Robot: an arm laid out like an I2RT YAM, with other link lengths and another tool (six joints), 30 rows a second.
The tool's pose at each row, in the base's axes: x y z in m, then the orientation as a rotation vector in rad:
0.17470, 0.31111, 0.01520, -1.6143, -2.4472, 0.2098
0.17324, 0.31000, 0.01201, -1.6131, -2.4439, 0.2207
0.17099, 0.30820, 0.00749, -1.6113, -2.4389, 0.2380
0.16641, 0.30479, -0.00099, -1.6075, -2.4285, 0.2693
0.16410, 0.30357, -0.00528, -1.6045, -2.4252, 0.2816
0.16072, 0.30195, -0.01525, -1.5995, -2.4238, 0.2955
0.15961, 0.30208, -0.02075, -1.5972, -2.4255, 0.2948
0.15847, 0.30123, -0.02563, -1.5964, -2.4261, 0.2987
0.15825, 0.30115, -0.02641, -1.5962, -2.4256, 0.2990
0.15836, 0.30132, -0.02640, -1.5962, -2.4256, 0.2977
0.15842, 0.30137, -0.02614, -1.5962, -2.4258, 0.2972
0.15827, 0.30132, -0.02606, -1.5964, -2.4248, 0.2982
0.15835, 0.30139, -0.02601, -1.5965, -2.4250, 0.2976
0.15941, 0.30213, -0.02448, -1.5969, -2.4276, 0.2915
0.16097, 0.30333, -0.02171, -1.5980, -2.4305, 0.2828
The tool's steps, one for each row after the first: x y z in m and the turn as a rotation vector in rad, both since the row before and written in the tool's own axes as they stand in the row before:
-0.00075, -0.00101, 0.00346, 0.0077, -0.0018, 0.0011
-0.00119, -0.00164, 0.00496, 0.0120, -0.0032, 0.0018
-0.00211, -0.00329, 0.00945, 0.0225, -0.0049, 0.0033
-0.00059, -0.00135, 0.00480, 0.0090, -0.0020, 0.0002
-0.00097, -0.00083, 0.01057, 0.0096, -0.0034, -0.0015
0.00014, 0.00066, 0.00557, -0.0004, -0.0001, -0.0020
-0.00071, 0.00007, 0.00503, 0.0020, -0.0019, -0.0003
-0.00005, 0.00000, 0.00081, 0.0005, 0.0003, 0.0000
0.00011, 0.00016, -0.00005, -0.0007, 0.0006, -0.0001
0.00004, 0.00000, -0.00027, -0.0004, 0.0001, -0.0001
0.00002, -0.00017, -0.00003, 0.0009, 0.0002, 0.0005
0.00004, 0.00008, -0.00007, -0.0004, 0.0001, 0.0000
0.00039, 0.00077, -0.00181, -0.0045, 0.0007, -0.0010
0.00071, 0.00105, -0.00315, -0.0063, 0.0014, -0.0009

